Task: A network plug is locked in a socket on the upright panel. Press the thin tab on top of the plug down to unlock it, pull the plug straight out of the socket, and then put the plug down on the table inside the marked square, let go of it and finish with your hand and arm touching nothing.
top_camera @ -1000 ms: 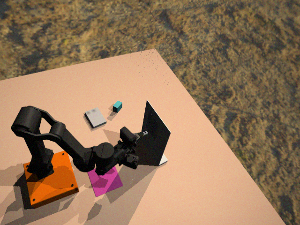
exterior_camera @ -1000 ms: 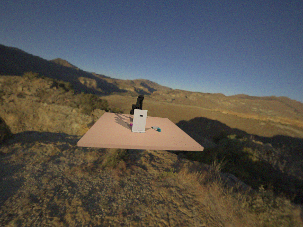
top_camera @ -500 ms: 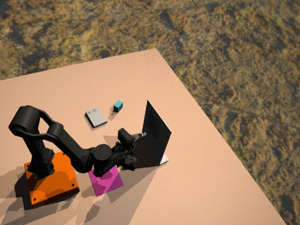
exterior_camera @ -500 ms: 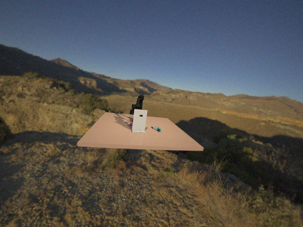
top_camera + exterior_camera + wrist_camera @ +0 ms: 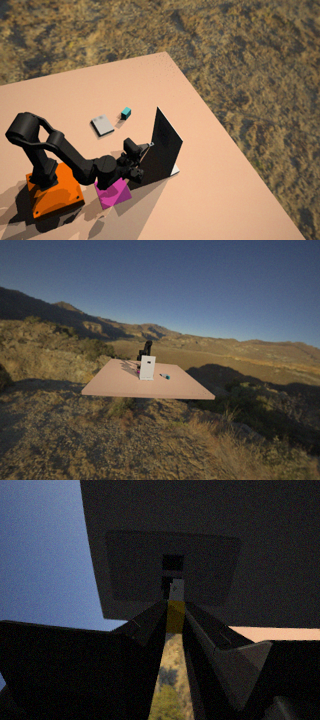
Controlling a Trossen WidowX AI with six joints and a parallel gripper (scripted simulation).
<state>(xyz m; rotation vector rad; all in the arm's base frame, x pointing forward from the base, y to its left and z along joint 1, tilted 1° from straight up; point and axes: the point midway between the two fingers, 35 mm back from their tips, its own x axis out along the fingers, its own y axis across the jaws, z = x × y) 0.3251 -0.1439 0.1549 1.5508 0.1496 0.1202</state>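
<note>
Right now my gripper tip is 210 mm above the magenta marked square and 160 mm past it. Also, from my gripper tip: grey plug: right at my gripper tip; upright panel: 90 mm ahead, 80 mm below, 10 mm to the left; teal cube: 300 mm to the left, 190 mm below, 80 mm ahead.
</note>
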